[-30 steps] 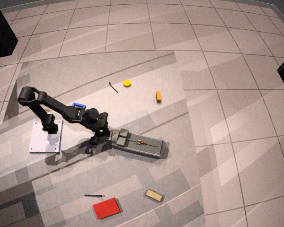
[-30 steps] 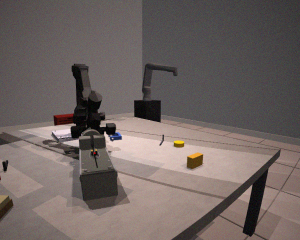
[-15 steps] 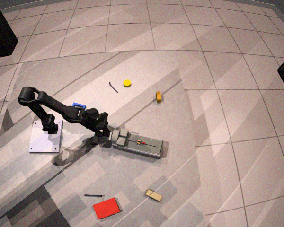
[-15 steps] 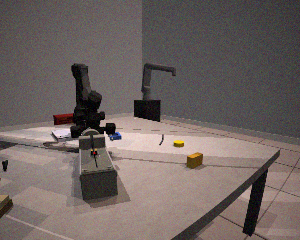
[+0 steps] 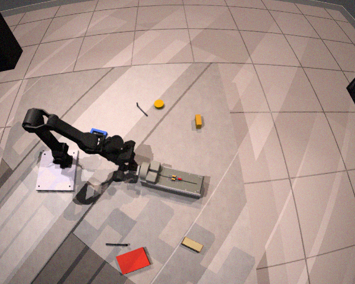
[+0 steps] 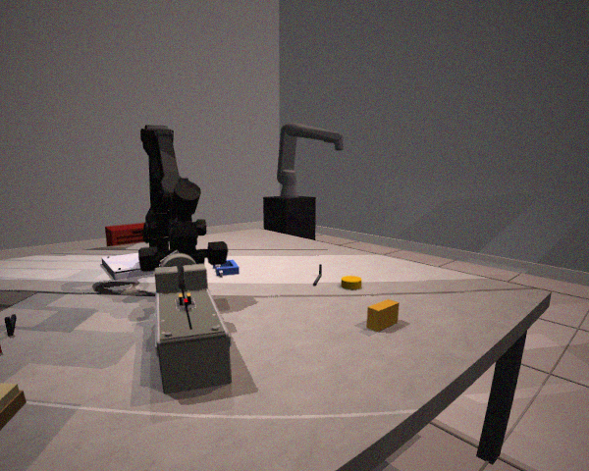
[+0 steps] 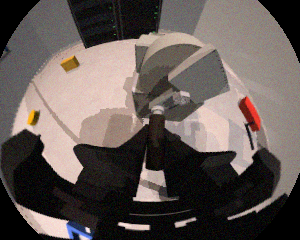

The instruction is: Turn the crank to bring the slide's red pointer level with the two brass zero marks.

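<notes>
Right now my gripper tip is 20 mm past the dark crank handle, 10 mm to the right of it and 20 mm below it. From my gripper tip the other things lie so: blue block (210 mm behind, 200 mm to the left, 30 mm below); then bent black rod (360 mm to the left, 30 mm below); then red pointer (180 mm ahead, 70 mm to the right, 40 mm above).
</notes>
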